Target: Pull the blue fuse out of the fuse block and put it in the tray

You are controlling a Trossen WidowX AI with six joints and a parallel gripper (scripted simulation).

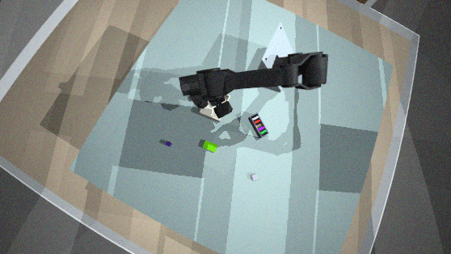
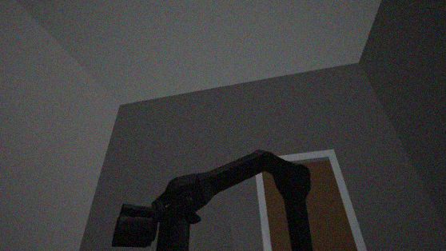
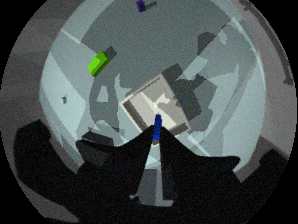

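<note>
The blue fuse is 10 mm below my gripper tip. The rest, counted from my gripper tip: cream tray 80 mm below; small grey cube 240 mm ahead, 290 mm to the left, 70 mm below.
</note>
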